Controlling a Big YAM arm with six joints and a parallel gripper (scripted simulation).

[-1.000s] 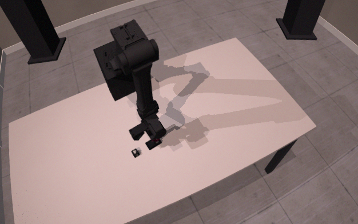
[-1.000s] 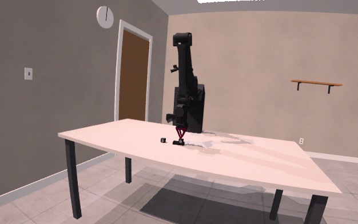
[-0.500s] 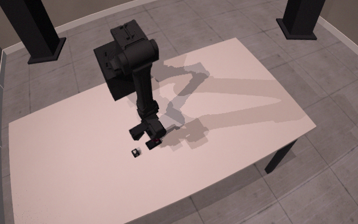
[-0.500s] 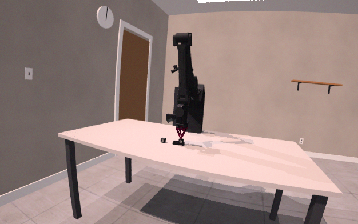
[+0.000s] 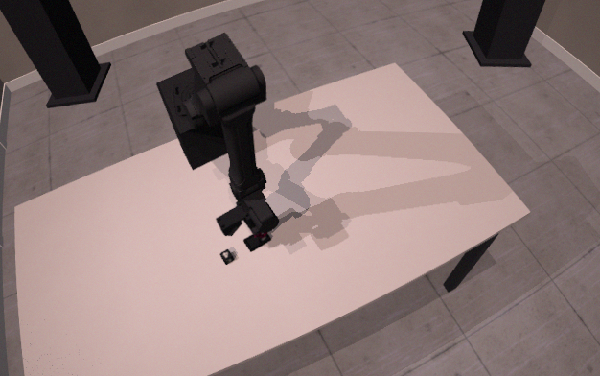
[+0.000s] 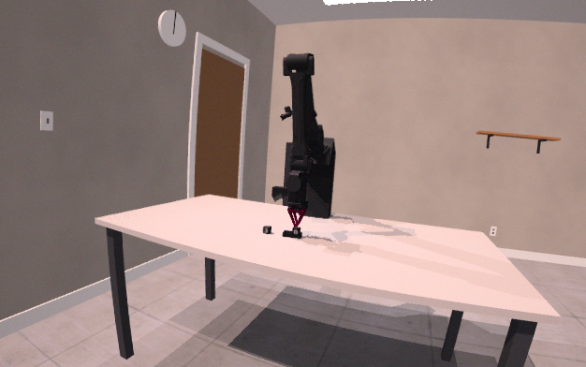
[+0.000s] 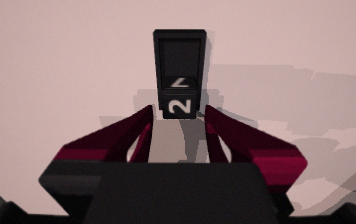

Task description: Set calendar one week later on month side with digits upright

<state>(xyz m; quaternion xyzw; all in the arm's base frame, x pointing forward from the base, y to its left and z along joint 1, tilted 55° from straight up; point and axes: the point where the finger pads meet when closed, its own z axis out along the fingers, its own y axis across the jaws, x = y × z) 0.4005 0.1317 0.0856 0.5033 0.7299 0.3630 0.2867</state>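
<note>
Now: the black tray 50 mm below my hand, 10 mm to the right of it and 10 mm ahead of it. The rest, counted from my hand: black calendar block (100 mm to the right, 60 mm ahead, 40 mm below).
</note>
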